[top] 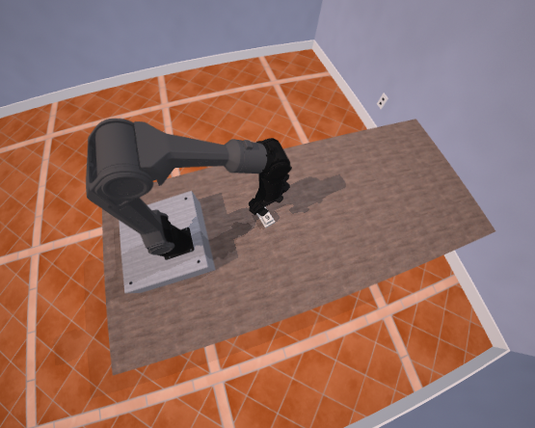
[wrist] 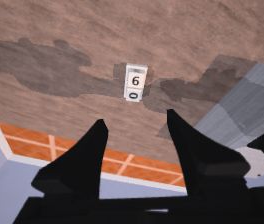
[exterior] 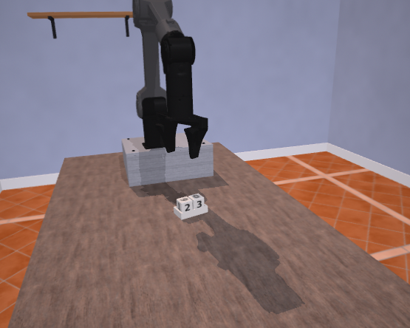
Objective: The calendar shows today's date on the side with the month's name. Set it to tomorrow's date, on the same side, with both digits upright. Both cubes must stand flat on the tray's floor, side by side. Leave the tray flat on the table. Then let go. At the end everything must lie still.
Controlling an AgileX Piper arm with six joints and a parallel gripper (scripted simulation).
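My hand is 1 cm past the white calendar tray, 2 cm to the right of it and 15 cm above it.
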